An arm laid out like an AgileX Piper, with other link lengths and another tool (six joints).
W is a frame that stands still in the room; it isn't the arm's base.
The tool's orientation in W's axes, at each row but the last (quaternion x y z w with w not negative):
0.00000, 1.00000, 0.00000, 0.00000
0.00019, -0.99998, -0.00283, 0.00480
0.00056, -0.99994, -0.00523, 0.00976
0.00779, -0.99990, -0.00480, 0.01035
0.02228, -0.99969, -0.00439, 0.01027
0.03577, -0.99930, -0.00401, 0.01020
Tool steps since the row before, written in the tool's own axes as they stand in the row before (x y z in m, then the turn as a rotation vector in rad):
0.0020, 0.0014, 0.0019, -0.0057, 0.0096, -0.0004
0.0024, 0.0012, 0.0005, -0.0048, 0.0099, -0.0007
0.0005, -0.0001, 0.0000, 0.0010, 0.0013, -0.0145
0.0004, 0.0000, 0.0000, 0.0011, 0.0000, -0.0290
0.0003, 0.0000, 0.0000, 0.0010, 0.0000, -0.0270
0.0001, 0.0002, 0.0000, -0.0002, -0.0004, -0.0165
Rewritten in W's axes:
-0.0020, 0.0014, -0.0019, 0.0057, 0.0096, 0.0004
-0.0024, 0.0012, -0.0005, 0.0048, 0.0099, 0.0007
-0.0005, -0.0001, 0.0000, -0.0007, 0.0011, 0.0145
-0.0004, 0.0000, 0.0000, -0.0005, -0.0003, 0.0290
-0.0003, 0.0000, 0.0000, -0.0004, -0.0003, 0.0270
-0.0001, 0.0002, 0.0000, 0.0006, -0.0005, 0.0165

